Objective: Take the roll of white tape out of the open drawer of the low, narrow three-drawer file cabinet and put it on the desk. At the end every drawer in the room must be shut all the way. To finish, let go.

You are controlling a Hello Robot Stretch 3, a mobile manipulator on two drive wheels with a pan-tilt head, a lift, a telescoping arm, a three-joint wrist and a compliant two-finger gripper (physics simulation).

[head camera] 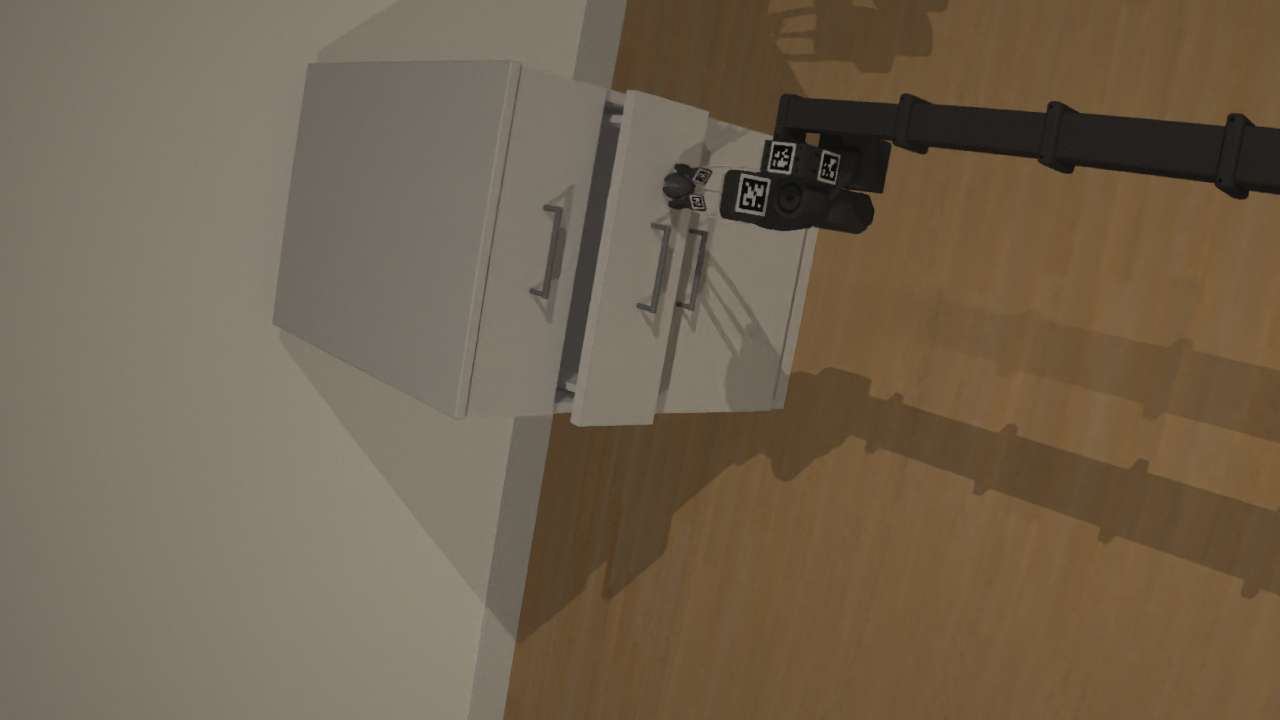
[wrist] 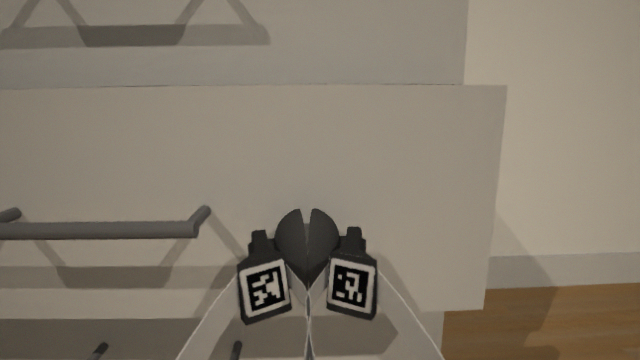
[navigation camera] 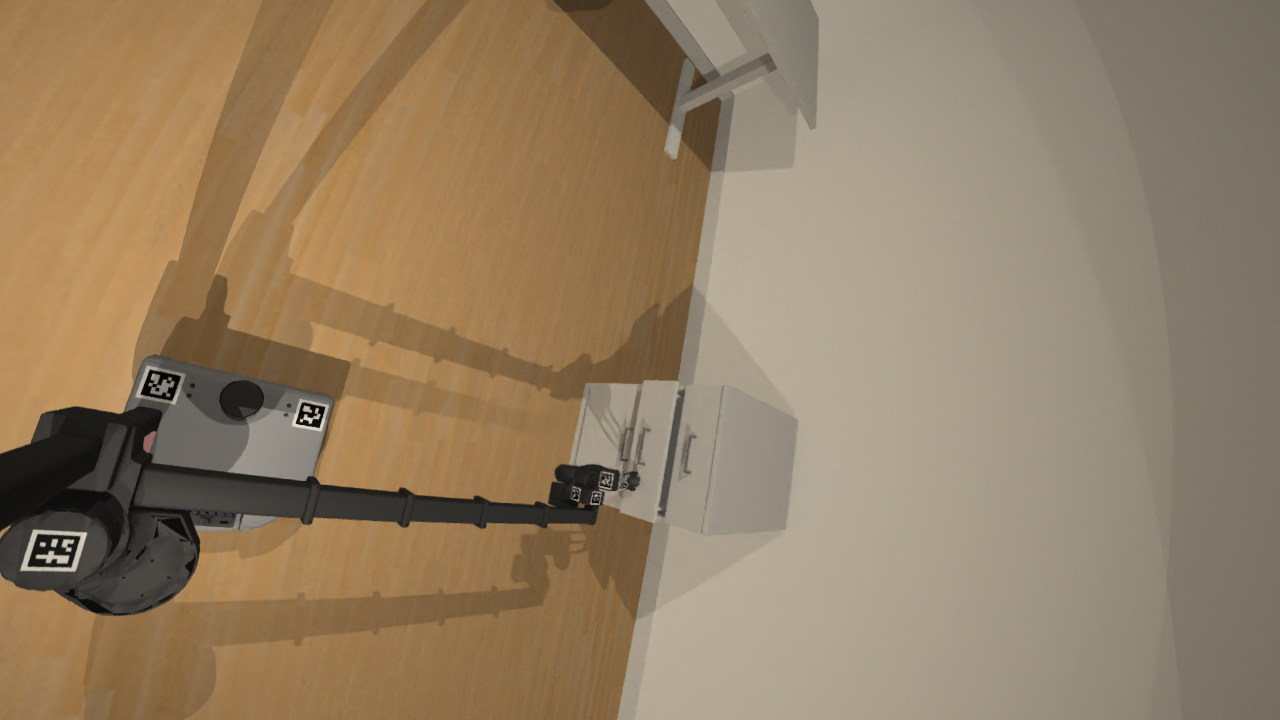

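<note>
The low white file cabinet (head camera: pixel 393 232) (navigation camera: pixel 753 465) stands against the wall. Its middle drawer (head camera: pixel 622 358) (navigation camera: pixel 658 420) (wrist: pixel 410 150) stands out a little, with a narrow dark gap behind its front. The top drawer (head camera: pixel 537 161) (navigation camera: pixel 702 411) (wrist: pixel 360 45) and the bottom drawer (head camera: pixel 738 268) (navigation camera: pixel 604 407) look shut. My gripper (head camera: pixel 678 184) (navigation camera: pixel 631 481) (wrist: pixel 306 235) is shut and empty, its fingertips at the middle drawer's front, beside the handle; whether they touch is hard to tell. The white desk (navigation camera: pixel 789 44) shows partly in the navigation view. The tape does not show.
My extended arm (head camera: pixel 984 129) (navigation camera: pixel 447 510) reaches across the wooden floor (head camera: pixel 939 626) (navigation camera: pixel 492 223) from my base (navigation camera: pixel 259 447). The middle drawer's bar handle (head camera: pixel 660 268) (navigation camera: pixel 642 445) (wrist: pixel 100 230) sticks out near the fingers. The wall (head camera: pixel 179 447) (navigation camera: pixel 939 358) is behind the cabinet.
</note>
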